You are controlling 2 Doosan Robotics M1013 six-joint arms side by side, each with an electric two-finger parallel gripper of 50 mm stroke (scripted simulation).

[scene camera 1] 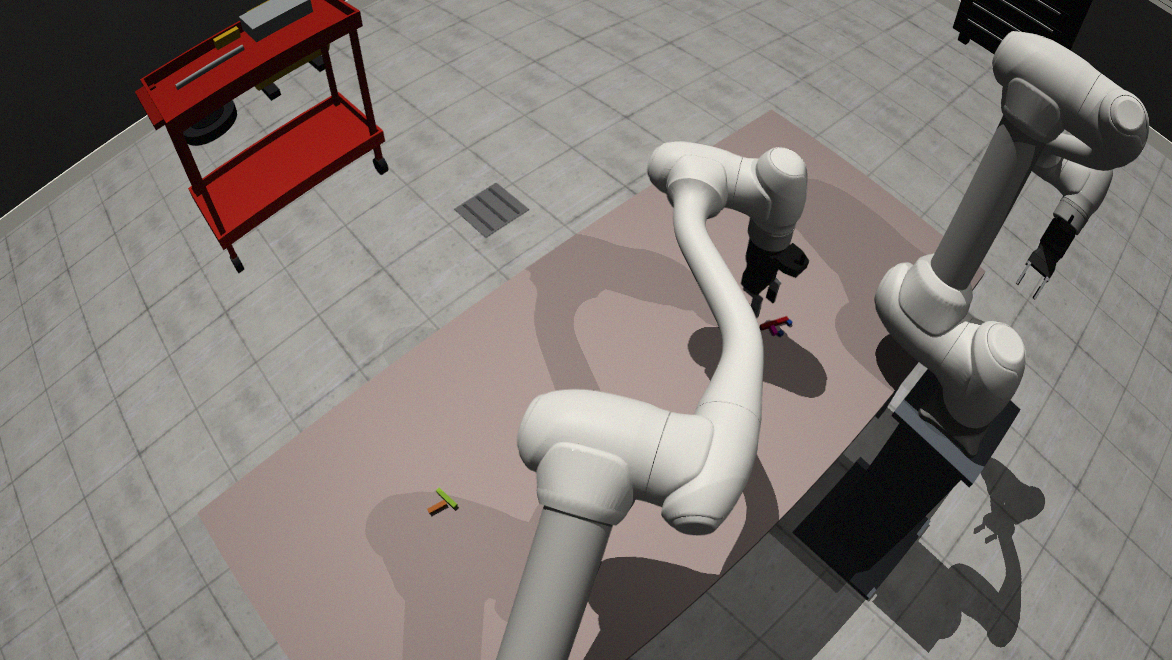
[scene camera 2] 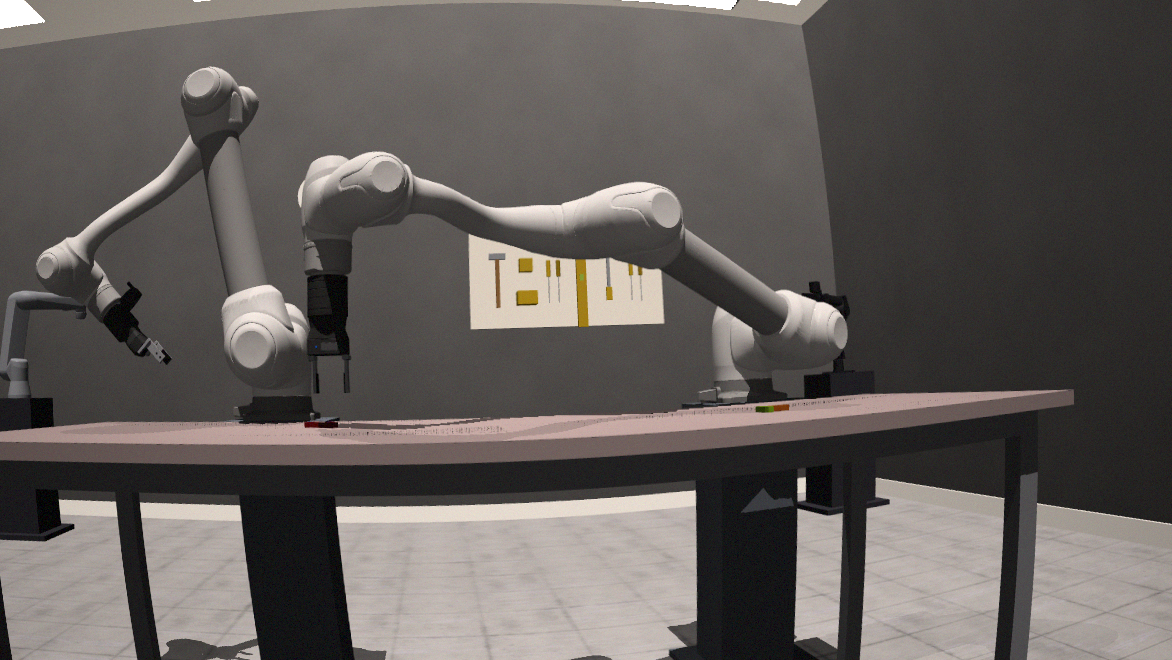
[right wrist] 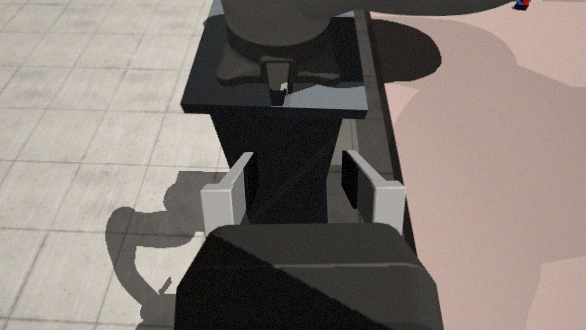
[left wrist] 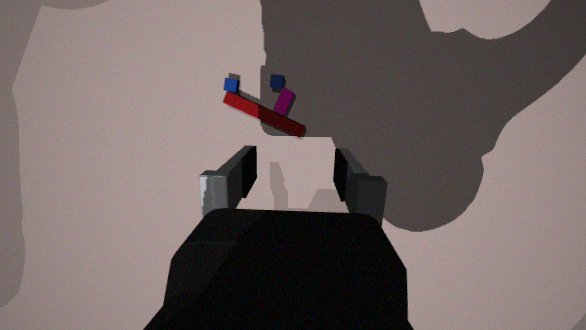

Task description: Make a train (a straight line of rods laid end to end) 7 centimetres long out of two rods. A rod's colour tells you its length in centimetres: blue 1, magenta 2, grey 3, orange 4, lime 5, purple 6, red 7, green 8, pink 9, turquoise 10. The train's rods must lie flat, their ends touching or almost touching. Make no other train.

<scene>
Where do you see a red rod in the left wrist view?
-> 231,98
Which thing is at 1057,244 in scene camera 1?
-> My right gripper.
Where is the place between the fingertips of my left gripper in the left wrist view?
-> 295,163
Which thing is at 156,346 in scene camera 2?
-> My right gripper.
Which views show my left gripper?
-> Scene camera 1, scene camera 2 and the left wrist view only.
</scene>
